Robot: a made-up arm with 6 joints. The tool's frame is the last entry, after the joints.
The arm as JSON. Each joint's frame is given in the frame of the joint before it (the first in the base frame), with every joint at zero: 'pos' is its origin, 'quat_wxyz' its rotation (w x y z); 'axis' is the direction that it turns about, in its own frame. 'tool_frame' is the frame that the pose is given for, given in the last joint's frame.
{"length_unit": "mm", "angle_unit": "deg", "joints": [
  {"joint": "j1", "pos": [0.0, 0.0, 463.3], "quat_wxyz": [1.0, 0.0, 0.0, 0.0], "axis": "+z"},
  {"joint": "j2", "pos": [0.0, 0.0, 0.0], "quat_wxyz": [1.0, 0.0, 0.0, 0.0], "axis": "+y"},
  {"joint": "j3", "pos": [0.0, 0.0, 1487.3], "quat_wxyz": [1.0, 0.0, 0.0, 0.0], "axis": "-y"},
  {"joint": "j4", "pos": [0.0, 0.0, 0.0], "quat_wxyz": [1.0, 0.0, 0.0, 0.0], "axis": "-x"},
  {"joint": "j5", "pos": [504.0, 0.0, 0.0], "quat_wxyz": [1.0, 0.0, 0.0, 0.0], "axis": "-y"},
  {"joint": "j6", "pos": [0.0, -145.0, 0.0], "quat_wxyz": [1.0, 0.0, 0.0, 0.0], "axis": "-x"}
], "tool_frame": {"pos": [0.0, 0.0, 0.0], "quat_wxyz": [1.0, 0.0, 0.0, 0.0]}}
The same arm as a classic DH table. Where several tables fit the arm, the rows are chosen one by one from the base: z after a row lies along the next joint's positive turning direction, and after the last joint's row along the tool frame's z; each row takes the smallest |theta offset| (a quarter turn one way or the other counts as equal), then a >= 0, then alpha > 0; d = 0 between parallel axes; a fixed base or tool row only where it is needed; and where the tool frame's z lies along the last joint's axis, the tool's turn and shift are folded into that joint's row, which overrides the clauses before.
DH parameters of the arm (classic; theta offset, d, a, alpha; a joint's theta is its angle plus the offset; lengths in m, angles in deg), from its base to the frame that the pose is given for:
j1: 0 0.4633 0 -90
j2: -90 0 1.4873 180
j3: 0 0 0 -90
j4: 0 -0.504 0 90
j5: 0 0.145 0 -90
j6: 90 0 0 90
tool (fixed): -90 0 0 0

